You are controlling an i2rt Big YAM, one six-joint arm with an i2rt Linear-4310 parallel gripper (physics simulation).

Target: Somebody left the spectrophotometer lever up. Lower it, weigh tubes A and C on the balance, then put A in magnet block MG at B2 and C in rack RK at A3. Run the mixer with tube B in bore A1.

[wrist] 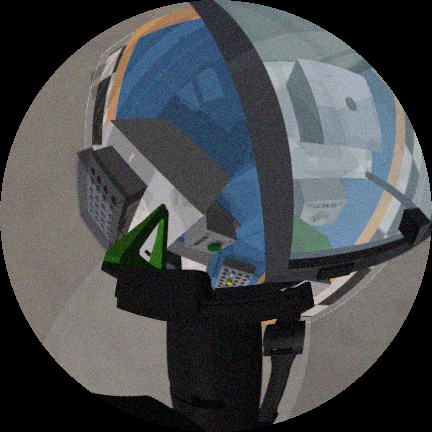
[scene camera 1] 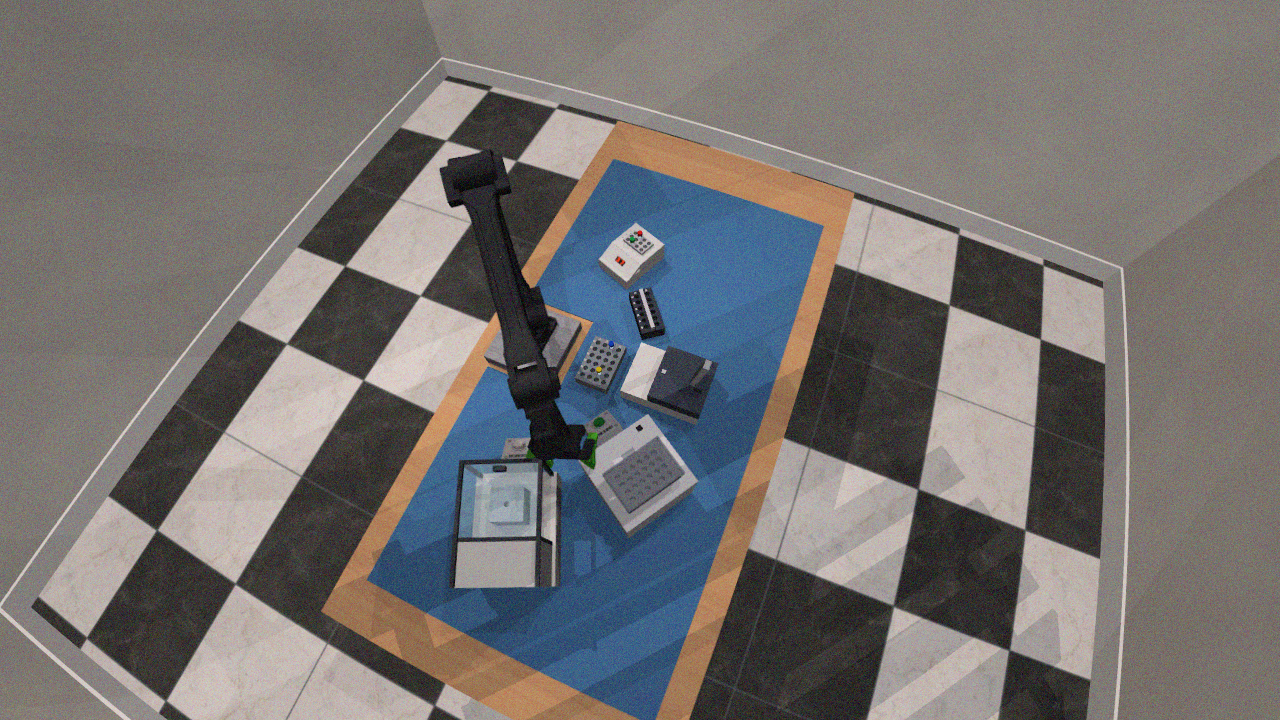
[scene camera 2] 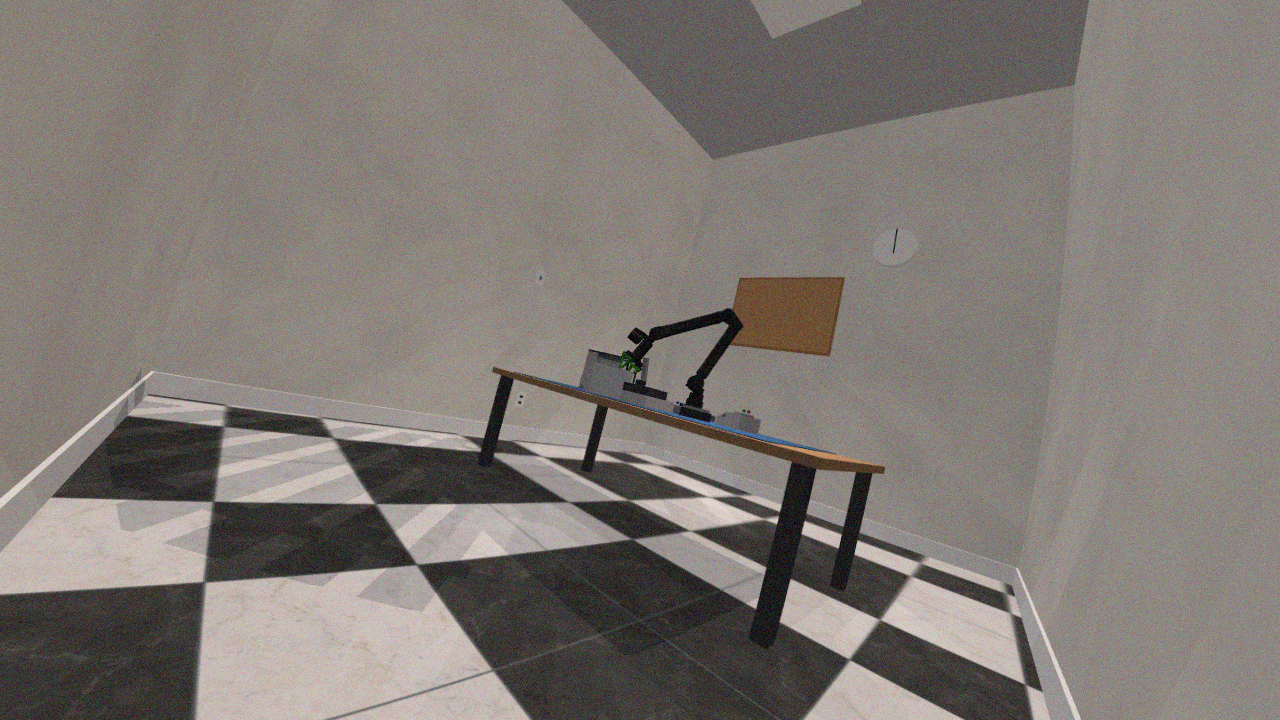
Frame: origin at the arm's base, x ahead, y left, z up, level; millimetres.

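Seen in the pictures: gripper, fingertip midpoint: (wrist: 212, 202) (scene camera 1: 572, 466).
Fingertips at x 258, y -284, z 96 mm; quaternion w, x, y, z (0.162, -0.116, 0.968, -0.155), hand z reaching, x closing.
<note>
Offsets run from my fingertips to a thing's middle. "*": to the spot under its first point. Level surfaces: height alone.
My gripper (scene camera 1: 563, 452) (scene camera 2: 630, 362) (wrist: 212, 202) is open and empty. It hangs at the back upper edge of the glass-walled balance (scene camera 1: 506, 519) (scene camera 2: 602, 372), between it and the mixer @(37 mm down, 94 mm ahead, 65 mm left) (scene camera 1: 640, 475) (wrist: 169, 160). In the wrist view the left green finger is outside the glass, and the right one shows only as a green tint behind the pane, past the dark frame post @(* 81 mm up, 30 mm back, 61 mm right) (wrist: 266, 160). The balance pan (wrist: 338, 109) is bare. The tube rack (scene camera 1: 599, 362) (wrist: 229, 278) holds tubes with coloured caps. The spectrophotometer @(* 51 mm down, 117 mm ahead, 280 mm left) (scene camera 1: 670, 380) has a lever @(11 mm up, 178 mm ahead, 296 mm left) (scene camera 1: 702, 372) on its dark top. The black magnet block @(108 mm down, 16 mm back, 462 mm left) (scene camera 1: 646, 312) lies behind it.
A white control box @(97 mm down, 121 mm back, 612 mm left) (scene camera 1: 630, 252) with coloured buttons stands at the far end of the blue mat @(132 mm down) (scene camera 1: 716, 223). A small box with a green button (scene camera 1: 602, 422) (wrist: 213, 245) sits by the mixer. Another small box (scene camera 1: 516, 446) (wrist: 322, 205) sits behind the balance. The arm's base (scene camera 1: 532, 345) is at the table's left edge.
</note>
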